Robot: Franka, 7 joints.
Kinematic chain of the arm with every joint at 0, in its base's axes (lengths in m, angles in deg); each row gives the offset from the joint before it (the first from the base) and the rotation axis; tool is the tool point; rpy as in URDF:
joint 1: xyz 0 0 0.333 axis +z
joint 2: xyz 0 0 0 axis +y
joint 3: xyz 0 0 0.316 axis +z
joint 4: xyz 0.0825 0 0 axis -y
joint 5: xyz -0.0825 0 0.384 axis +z
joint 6: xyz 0 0 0 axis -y
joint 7: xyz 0.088 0 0 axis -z
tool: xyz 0 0 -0.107 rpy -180 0 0
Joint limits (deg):
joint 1: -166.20..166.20
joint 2: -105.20..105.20
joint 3: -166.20..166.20
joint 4: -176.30..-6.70
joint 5: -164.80..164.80
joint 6: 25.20..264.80
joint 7: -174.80..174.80
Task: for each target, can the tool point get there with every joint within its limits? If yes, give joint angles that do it. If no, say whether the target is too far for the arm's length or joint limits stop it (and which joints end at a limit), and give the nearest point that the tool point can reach.
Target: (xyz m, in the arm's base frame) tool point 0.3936 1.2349 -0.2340
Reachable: no: too far | nearest point 0.2387 0.7489 -0.0108 | short by 0.557 m
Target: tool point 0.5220 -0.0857 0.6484
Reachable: yes | joints 54.44 15.64 -57.83 -99.87 75.36 232.52 102.26
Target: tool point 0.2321 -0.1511 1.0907
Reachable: yes | joints -61.66 -20.20 11.34 -68.30 -33.98 166.28 113.75
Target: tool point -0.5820 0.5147 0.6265
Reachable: yes | joints 127.84 45.95 35.01 -38.50 103.39 169.72 -52.98
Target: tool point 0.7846 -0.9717 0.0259
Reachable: no: too far | nearest point 0.5234 -0.6482 0.1282 | short by 0.428 m
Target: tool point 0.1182 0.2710 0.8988
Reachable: yes | joints -66.10 -79.83 18.85 -117.51 -17.04 208.51 65.85
